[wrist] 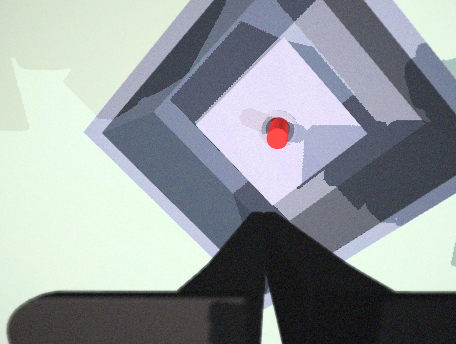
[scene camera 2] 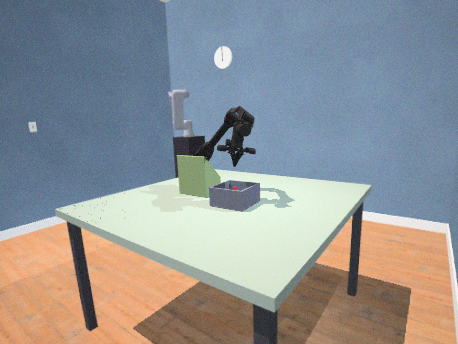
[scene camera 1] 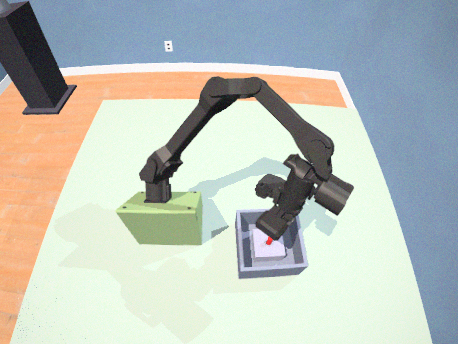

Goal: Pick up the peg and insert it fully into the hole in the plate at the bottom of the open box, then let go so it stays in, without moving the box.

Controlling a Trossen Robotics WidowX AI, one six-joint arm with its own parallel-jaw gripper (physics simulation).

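Frame: origin at the arm's base, x back, y right, z up, level; centimetres.
Where they show: gripper, fingertip midpoint: [wrist: 262, 223] [scene camera 2: 234, 166]; arm's base at its link origin: [scene camera 2: 197, 165] [scene camera 1: 158, 199].
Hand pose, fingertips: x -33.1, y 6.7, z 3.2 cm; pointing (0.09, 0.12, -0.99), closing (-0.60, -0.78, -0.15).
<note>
Things, the pixels of their top centre, and the offset from my fingertips. Level surfaces: height alone.
- red peg at its top centre: [wrist: 277, 138] [scene camera 1: 270, 238] [scene camera 2: 235, 187] dx +0.3, dy -0.4, dz -10.6 cm
- pale square plate at its top centre: [wrist: 277, 130] [scene camera 1: 269, 241] dx +0.3, dy -0.3, dz -13.3 cm
- open grey-blue box at its top centre: [wrist: 275, 142] [scene camera 1: 271, 237] [scene camera 2: 234, 185] dx +0.3, dy -0.3, dz -9.6 cm
- pale green table at its surface level: dz -19.4 cm
The red peg [scene camera 1: 269, 241] [scene camera 2: 235, 188] [wrist: 277, 137] stands in the hole of the pale square plate [scene camera 1: 265, 253] [wrist: 270, 75] in the open grey-blue box [scene camera 1: 272, 271] [scene camera 2: 231, 199] [wrist: 172, 172]. Its upper part sticks out above the plate, and a dark gap shows around its base in the wrist view. How deep its lower end sits is hidden. My gripper [scene camera 2: 235, 164] [wrist: 262, 223] is shut and empty, with its fingertips together above the box, clear of the peg. In scene camera 1 the fingertips are hidden behind the gripper body.
The arm's green base block [scene camera 1: 167, 225] [scene camera 2: 192, 175] stands on the pale green table [scene camera 1: 350, 300] [scene camera 2: 200, 235], left of the box in scene camera 1. The box walls rise around the plate. A dark pedestal [scene camera 1: 35, 60] [scene camera 2: 189, 145] stands on the floor beyond the table.
</note>
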